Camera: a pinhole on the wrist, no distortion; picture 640 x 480 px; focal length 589.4 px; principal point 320.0 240.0 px. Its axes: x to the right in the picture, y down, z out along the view. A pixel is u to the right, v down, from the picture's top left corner.
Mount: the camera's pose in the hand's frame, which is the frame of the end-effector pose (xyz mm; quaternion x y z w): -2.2 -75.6 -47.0 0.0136 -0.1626 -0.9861 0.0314
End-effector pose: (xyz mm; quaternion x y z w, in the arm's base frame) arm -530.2 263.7 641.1 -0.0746 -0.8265 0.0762 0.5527
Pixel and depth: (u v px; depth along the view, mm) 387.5 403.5 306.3
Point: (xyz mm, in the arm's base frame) -765.6 184.0 512.5
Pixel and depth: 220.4 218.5 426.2
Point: -873.3 337.7 539.1
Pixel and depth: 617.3 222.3 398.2
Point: -744.5 253.0 312.2
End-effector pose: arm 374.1 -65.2 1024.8 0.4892 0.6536 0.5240 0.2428
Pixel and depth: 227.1 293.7 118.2
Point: 408.0 -21.9 961.3
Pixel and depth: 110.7 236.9 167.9
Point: 440.4 31.3 981.5
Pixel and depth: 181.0 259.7 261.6
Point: 525.1 71.0 970.1
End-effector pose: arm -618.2 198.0 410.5 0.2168 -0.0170 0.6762 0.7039
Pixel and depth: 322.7 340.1 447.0
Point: -507.4 51.1 766.7
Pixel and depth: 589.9 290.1 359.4
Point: -552.0 -68.7 625.9
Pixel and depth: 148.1 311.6 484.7
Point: -522.8 172.9 851.5
